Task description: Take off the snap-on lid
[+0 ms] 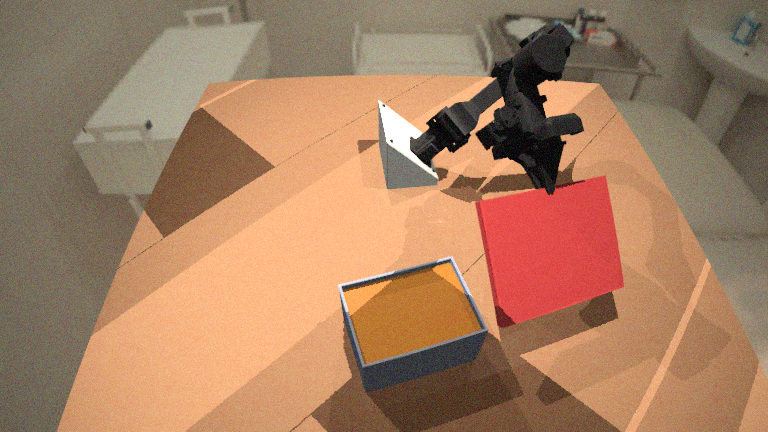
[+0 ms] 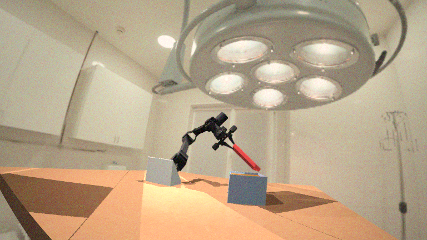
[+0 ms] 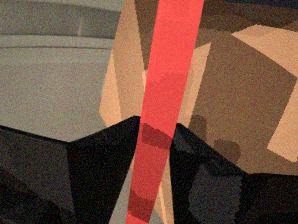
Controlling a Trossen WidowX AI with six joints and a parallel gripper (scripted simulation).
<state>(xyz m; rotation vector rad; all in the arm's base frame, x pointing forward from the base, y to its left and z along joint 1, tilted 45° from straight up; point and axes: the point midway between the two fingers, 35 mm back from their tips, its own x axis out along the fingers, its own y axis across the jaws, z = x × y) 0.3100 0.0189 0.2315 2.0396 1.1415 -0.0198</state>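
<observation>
Now: gripper tip 6 cm short of the red lid, 5 cm above it and 2 cm to the right of it. The rest, counted from my gripper tip: blue storage box (20 cm to the right, 18 cm below, 13 cm ahead).
</observation>
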